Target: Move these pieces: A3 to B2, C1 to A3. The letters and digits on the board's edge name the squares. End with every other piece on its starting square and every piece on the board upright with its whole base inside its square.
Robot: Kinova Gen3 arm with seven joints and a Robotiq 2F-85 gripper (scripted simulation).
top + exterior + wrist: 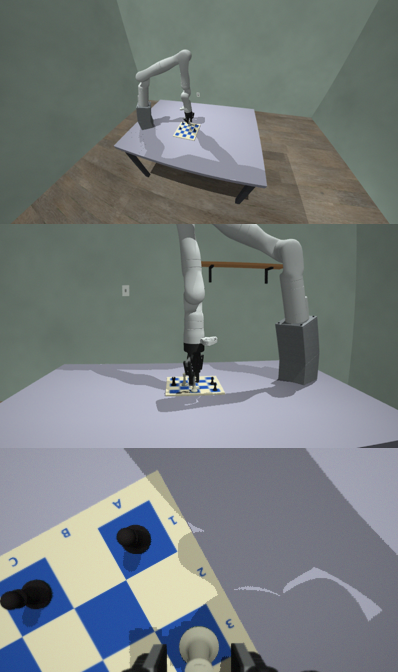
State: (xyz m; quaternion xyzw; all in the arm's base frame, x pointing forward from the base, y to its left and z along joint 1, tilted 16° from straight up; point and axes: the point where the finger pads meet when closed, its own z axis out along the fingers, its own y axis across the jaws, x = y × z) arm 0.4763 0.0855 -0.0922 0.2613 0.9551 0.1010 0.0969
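Right now my hand is 80 mm to the left of the cream chessboard and 50 mm above it. Also, from my hand: white king (10 mm below); black rook (70 mm ahead, 80 mm to the right, 30 mm below).
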